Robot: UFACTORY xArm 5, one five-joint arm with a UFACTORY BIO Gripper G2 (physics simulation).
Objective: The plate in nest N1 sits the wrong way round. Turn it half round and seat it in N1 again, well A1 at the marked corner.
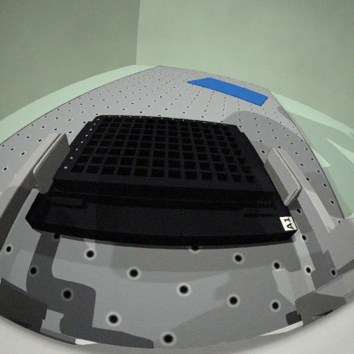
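Note:
A black plate (pixel 162 187) with a grid of square wells sits on a black nest (pixel 150 220). Small white row marks run along the plate's left edge, and small marks also show along its far edge. A white label reading A1 (pixel 288 223) is on the nest's near right corner. My gripper (pixel 167 172) is open, with one finger pad to the left of the plate and one to the right. Nothing is held between them. Whether either pad touches the plate cannot be told. The plate's underside and the inside of the nest are hidden.
A grey board (pixel 183 320) with rows of holes lies under the nest. A flat blue rectangle (pixel 227 91) lies on it at the far right. Pale green walls stand behind. Shadows fall across the board near the nest.

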